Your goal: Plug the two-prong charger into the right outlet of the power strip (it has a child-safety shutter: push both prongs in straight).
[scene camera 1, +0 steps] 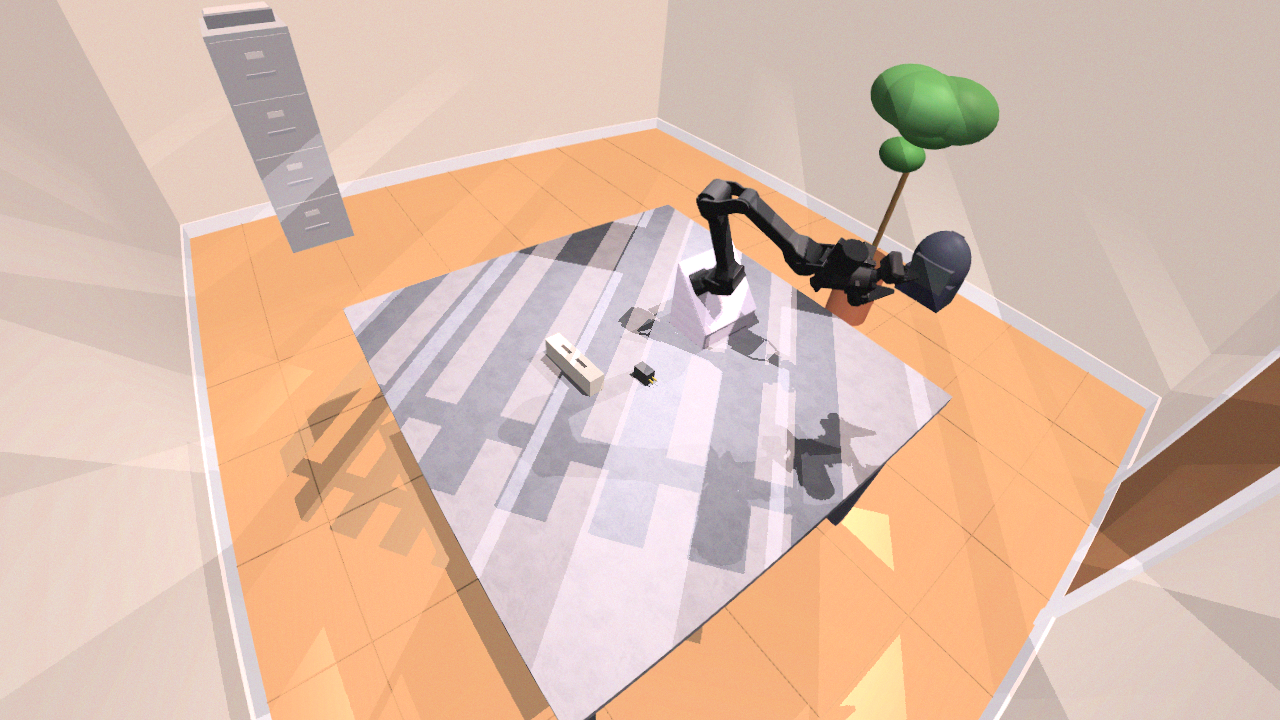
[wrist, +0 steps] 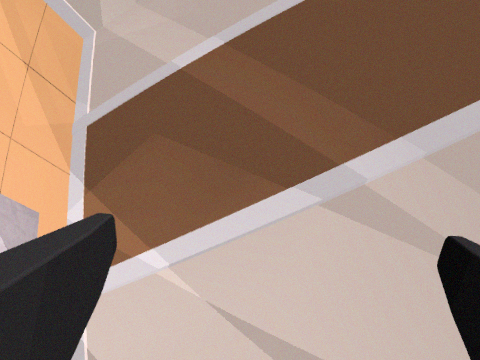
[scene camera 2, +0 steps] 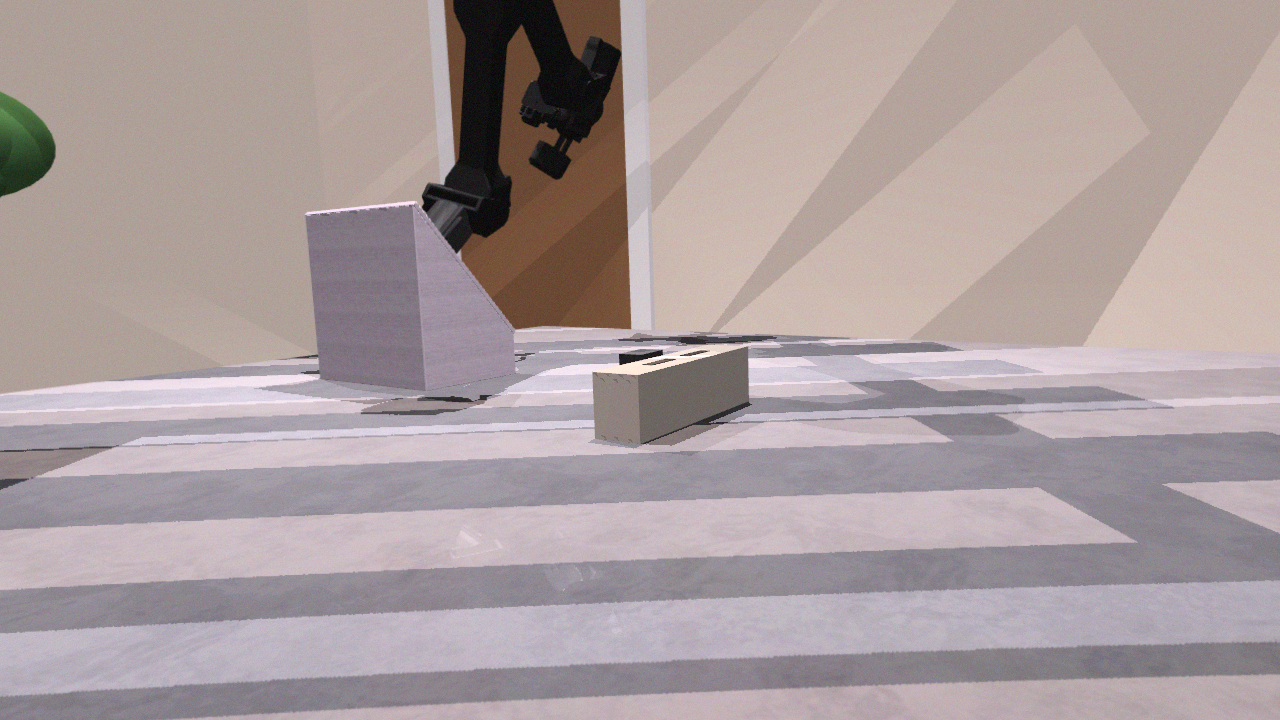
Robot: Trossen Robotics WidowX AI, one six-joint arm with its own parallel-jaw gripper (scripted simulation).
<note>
My gripper (scene camera 2: pixel 560 133) is open and holds nothing.
My gripper shows as well in scene camera 1 (scene camera 1: pixel 906 284) and in the wrist view (wrist: pixel 283 243).
</note>
